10 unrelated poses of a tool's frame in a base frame.
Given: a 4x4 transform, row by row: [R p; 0 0 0 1], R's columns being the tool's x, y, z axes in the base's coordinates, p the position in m. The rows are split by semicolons.
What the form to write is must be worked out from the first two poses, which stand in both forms.
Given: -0.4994 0.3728 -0.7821 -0.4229; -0.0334 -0.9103 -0.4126 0.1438; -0.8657 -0.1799 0.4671 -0.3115; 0 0 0 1
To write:
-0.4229 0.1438 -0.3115
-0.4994 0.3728 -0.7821
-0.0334 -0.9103 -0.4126
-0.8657 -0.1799 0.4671

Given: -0.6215 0.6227 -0.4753 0.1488; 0.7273 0.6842 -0.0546 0.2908; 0.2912 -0.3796 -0.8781 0.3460; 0 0 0 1
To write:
0.1488 0.2908 0.3460
-0.6215 0.6227 -0.4753
0.7273 0.6842 -0.0546
0.2912 -0.3796 -0.8781

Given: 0.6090 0.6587 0.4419 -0.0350; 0.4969 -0.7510 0.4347 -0.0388; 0.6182 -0.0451 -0.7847 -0.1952; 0 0 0 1
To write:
-0.0350 -0.0388 -0.1952
0.6090 0.6587 0.4419
0.4969 -0.7510 0.4347
0.6182 -0.0451 -0.7847

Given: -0.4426 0.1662 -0.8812 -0.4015; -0.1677 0.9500 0.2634 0.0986; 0.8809 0.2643 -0.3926 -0.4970; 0 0 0 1
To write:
-0.4015 0.0986 -0.4970
-0.4426 0.1662 -0.8812
-0.1677 0.9500 0.2634
0.8809 0.2643 -0.3926

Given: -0.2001 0.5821 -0.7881 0.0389; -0.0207 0.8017 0.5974 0.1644; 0.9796 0.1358 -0.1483 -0.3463; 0 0 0 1
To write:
0.0389 0.1644 -0.3463
-0.2001 0.5821 -0.7881
-0.0207 0.8017 0.5974
0.9796 0.1358 -0.1483

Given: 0.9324 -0.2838 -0.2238 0.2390; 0.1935 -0.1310 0.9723 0.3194; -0.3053 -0.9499 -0.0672 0.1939; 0 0 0 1
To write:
0.2390 0.3194 0.1939
0.9324 -0.2838 -0.2238
0.1935 -0.1310 0.9723
-0.3053 -0.9499 -0.0672

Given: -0.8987 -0.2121 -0.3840 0.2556; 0.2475 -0.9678 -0.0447 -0.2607; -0.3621 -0.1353 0.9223 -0.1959; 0 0 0 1
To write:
0.2556 -0.2607 -0.1959
-0.8987 -0.2121 -0.3840
0.2475 -0.9678 -0.0447
-0.3621 -0.1353 0.9223

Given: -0.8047 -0.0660 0.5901 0.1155; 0.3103 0.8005 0.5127 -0.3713; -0.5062 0.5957 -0.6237 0.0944; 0 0 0 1
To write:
0.1155 -0.3713 0.0944
-0.8047 -0.0660 0.5901
0.3103 0.8005 0.5127
-0.5062 0.5957 -0.6237

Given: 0.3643 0.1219 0.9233 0.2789; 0.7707 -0.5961 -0.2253 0.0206; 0.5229 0.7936 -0.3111 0.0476; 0 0 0 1
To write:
0.2789 0.0206 0.0476
0.3643 0.1219 0.9233
0.7707 -0.5961 -0.2253
0.5229 0.7936 -0.3111

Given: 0.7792 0.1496 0.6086 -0.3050; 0.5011 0.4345 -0.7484 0.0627; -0.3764 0.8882 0.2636 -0.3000; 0 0 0 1
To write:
-0.3050 0.0627 -0.3000
0.7792 0.1496 0.6086
0.5011 0.4345 -0.7484
-0.3764 0.8882 0.2636

